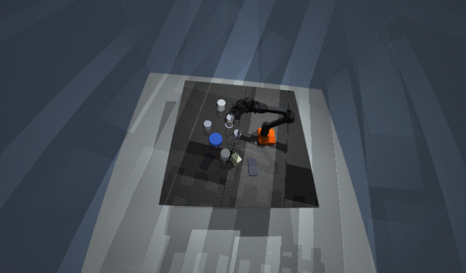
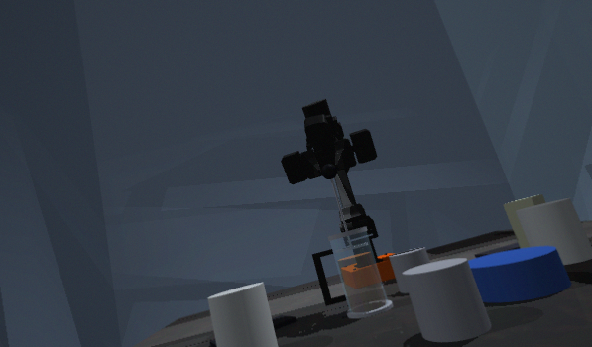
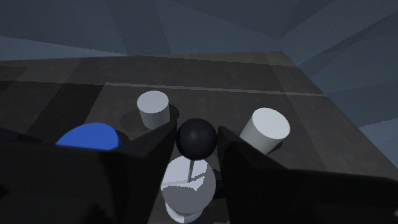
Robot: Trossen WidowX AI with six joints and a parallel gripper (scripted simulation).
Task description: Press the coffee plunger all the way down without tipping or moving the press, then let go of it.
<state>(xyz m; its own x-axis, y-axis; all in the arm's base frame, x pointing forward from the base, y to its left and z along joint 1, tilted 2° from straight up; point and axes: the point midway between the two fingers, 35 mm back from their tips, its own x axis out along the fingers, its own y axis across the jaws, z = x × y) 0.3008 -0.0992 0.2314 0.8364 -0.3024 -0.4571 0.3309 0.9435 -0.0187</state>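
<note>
The coffee press lies 13 cm below my gripper tip, 1 cm to the right of it and 1 cm behind it. The rest, counted from my gripper tip: blue disc: 23 cm below, 18 cm to the left, 12 cm ahead; then pale block: 38 cm to the left, 20 cm below, 5 cm behind.
</note>
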